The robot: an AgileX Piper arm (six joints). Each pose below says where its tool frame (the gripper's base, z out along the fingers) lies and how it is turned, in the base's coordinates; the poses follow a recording.
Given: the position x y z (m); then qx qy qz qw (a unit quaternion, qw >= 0).
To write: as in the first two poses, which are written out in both.
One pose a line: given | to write
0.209 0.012 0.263 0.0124 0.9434 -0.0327 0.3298 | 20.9 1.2 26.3 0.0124 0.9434 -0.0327 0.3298
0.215 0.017 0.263 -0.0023 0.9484 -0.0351 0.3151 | 21.5 1.7 26.3 -0.0023 0.9484 -0.0351 0.3151
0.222 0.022 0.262 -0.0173 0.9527 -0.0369 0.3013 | 22.2 2.2 26.2 -0.0173 0.9527 -0.0369 0.3013
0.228 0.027 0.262 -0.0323 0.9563 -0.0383 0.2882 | 22.8 2.7 26.2 -0.0323 0.9563 -0.0383 0.2882
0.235 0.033 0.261 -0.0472 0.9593 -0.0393 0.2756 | 23.5 3.3 26.1 -0.0472 0.9593 -0.0393 0.2756
